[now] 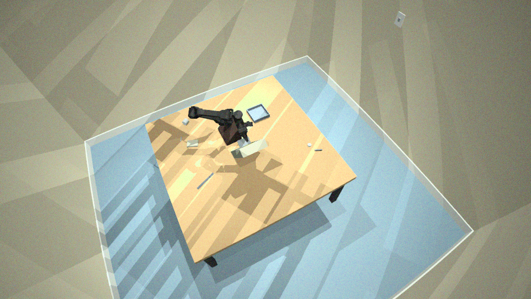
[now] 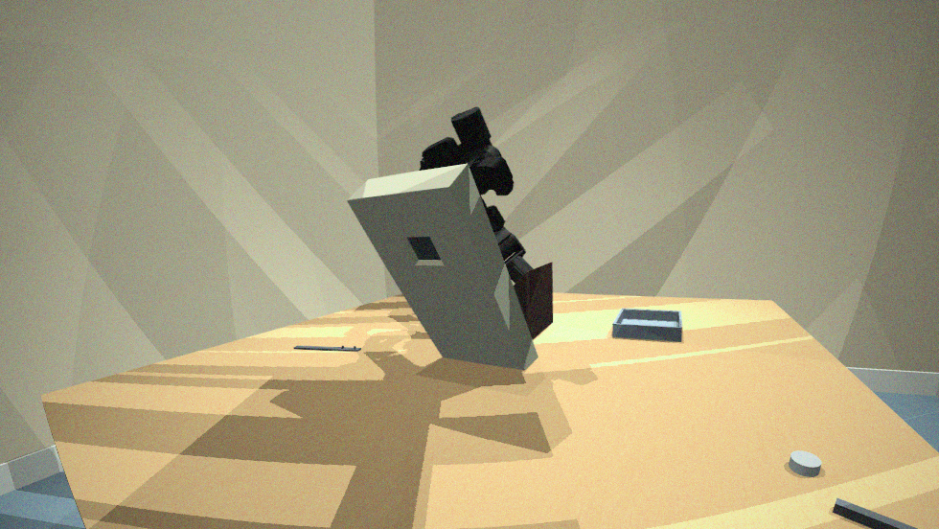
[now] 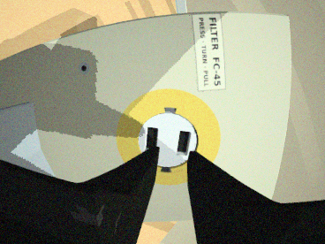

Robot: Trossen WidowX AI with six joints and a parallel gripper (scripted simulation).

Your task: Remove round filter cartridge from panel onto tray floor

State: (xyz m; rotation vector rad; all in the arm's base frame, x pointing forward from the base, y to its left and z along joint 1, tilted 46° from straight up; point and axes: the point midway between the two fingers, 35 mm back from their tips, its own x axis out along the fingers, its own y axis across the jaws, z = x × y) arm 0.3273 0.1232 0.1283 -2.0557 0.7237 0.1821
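Right now my gripper tip is 3 cm short of the white round filter cartridge and 3 cm above it. From my gripper tip the other things lie so: blue-grey tray: 41 cm behind, 29 cm to the left, 27 cm below; grey service panel: 2 cm behind, 10 cm below; short dark bar: 17 cm ahead, 52 cm to the left, 27 cm below.
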